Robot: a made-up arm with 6 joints.
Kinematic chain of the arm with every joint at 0, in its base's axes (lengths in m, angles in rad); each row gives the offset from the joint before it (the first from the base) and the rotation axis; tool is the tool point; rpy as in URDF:
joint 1: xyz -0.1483 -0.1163 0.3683 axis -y
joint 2: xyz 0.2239 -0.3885 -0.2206 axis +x
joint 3: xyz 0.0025 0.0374 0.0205 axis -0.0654 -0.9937 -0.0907
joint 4: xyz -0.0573 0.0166 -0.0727 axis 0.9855 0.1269 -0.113
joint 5: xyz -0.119 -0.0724 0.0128 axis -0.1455 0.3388 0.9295
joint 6: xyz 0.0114 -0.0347 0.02 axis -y
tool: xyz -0.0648 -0.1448 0.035 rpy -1.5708 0 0
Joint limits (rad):
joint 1: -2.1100..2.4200
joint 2: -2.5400..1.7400
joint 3: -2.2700..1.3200
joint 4: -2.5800..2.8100
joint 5: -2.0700..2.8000
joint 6: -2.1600..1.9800
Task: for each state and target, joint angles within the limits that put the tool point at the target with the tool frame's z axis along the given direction. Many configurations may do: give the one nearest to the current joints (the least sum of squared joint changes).
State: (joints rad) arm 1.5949 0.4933 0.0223 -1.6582 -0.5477 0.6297
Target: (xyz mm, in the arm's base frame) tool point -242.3 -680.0 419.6 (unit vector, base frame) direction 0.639 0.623 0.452
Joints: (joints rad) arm 2.3359 0.3997 -0.7652 -1.7754 -0.7735 1.3311
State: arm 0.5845 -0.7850 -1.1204 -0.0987 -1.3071 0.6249
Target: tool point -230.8 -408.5 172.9 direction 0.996 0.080 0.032
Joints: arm 0.2500 -1.0450 -0.6085 -0.3418 -1.7266 0.1157
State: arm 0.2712 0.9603 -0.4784 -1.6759 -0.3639 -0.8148
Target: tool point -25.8 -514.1 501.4 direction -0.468 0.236 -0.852
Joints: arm -0.1346 0.3712 -0.9285 -2.1132 -0.5720 -0.7722
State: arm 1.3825 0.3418 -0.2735 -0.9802 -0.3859 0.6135
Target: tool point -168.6 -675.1 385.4 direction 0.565 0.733 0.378
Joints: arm 2.2082 0.4105 -0.5935 -1.4873 -0.6515 0.6885
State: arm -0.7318 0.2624 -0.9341 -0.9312 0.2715 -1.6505
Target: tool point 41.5 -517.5 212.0 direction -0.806 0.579 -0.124
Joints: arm -0.7447 -0.3693 -0.7395 -0.7025 0.0168 -1.5751
